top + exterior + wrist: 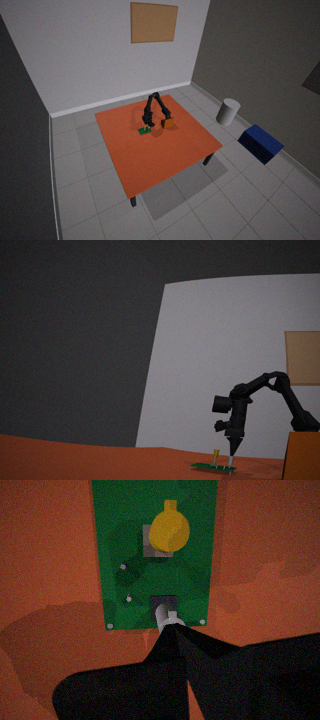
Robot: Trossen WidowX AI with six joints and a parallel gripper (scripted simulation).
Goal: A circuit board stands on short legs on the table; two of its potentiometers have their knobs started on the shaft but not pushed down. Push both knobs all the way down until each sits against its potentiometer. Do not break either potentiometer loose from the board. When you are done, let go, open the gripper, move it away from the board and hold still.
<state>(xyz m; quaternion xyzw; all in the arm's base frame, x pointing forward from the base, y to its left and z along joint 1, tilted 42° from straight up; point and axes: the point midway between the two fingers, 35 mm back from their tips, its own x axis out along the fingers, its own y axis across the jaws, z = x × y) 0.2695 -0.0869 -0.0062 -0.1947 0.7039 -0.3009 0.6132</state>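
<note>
My gripper tip is 10 mm above the grey knob. The rest, counted from my gripper tip: yellow knob (60 mm ahead, 10 mm to the right).
</note>
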